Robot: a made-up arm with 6 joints. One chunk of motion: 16 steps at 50 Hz.
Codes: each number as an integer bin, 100 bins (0 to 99) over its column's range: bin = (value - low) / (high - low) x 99, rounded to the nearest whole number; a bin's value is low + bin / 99 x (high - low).
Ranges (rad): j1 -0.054..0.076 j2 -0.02..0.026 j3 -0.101..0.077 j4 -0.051..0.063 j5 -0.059..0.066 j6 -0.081..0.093
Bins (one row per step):
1: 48 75 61 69 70 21
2: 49 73 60 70 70 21
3: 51 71 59 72 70 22
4: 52 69 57 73 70 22
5: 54 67 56 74 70 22
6: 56 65 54 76 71 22
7: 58 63 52 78 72 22
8: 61 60 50 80 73 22
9: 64 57 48 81 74 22
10: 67 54 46 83 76 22
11: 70 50 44 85 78 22
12: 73 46 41 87 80 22
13: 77 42 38 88 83 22
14: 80 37 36 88 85 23
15: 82 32 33 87 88 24
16: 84 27 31 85 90 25
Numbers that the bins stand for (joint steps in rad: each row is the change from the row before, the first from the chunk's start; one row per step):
1: 0.00903 0.01485 0.00868 0.02845 0.02938 -0.04409
2: 0.01034 0.01392 0.00688 0.02961 0.02938 -0.04409
3: 0.01297 0.01299 0.00508 0.03191 0.02938 -0.04233
4: 0.01428 0.01206 0.00148 0.03306 0.02938 -0.04233
5: 0.01691 0.01113 -0.00031 0.03421 0.02938 -0.04233
6: 0.01954 0.01020 -0.00391 0.03652 0.03065 -0.04233
7: 0.02216 0.00927 -0.00751 0.03882 0.03191 -0.04233
8: 0.02610 0.00788 -0.01110 0.04112 0.03317 -0.04233
9: 0.03004 0.00648 -0.01470 0.04227 0.03443 -0.04233
10: 0.03398 0.00509 -0.01829 0.04458 0.03696 -0.04233
11: 0.03792 0.00323 -0.02189 0.04688 0.03948 -0.04233
12: 0.04186 0.00137 -0.02728 0.04918 0.04201 -0.04233
13: 0.04711 -0.00048 -0.03268 0.05033 0.04580 -0.04233
14: 0.05105 -0.00281 -0.03627 0.05033 0.04832 -0.04058
15: 0.05368 -0.00513 -0.04167 0.04918 0.05211 -0.03882
16: 0.05630 -0.00745 -0.04526 0.04688 0.05464 -0.03706

